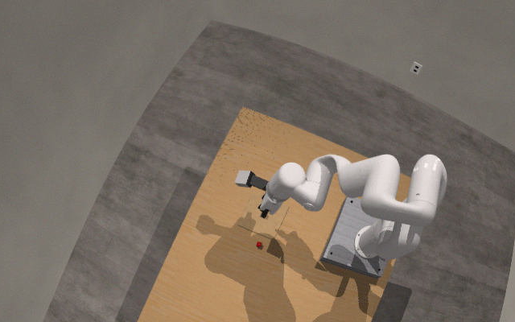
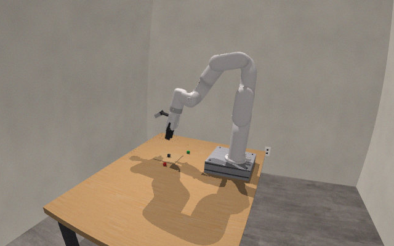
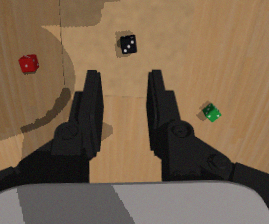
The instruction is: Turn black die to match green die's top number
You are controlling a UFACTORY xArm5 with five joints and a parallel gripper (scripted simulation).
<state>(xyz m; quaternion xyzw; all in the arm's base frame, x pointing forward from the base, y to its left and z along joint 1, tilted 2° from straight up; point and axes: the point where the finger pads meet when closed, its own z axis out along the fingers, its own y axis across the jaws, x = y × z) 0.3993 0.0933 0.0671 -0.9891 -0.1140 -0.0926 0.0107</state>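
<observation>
My gripper is now 130 mm above the black die. From my hand the other things lie so: tan mat 140 mm below; then red die 140 mm below, 100 mm to the left, 50 mm behind; then green die 140 mm below, 130 mm to the right, 60 mm behind.
</observation>
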